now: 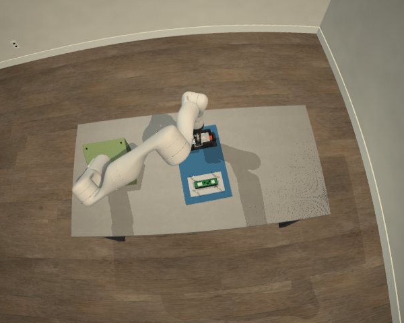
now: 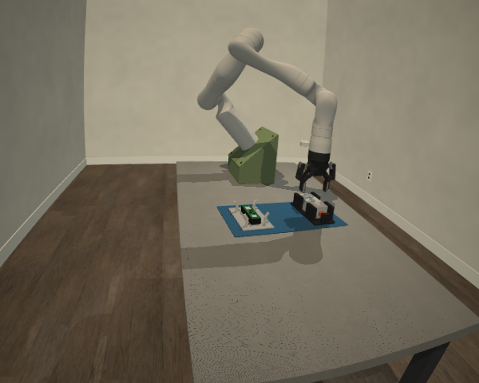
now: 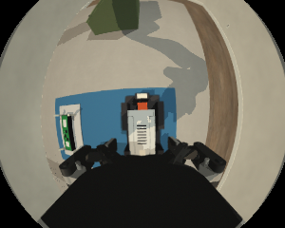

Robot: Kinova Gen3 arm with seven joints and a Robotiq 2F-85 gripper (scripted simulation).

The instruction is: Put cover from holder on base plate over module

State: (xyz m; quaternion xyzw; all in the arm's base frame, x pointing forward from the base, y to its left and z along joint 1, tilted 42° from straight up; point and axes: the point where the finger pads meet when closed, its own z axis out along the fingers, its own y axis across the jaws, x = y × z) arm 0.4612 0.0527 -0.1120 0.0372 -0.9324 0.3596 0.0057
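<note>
Now: hand 60 mm above the white cover.
</note>
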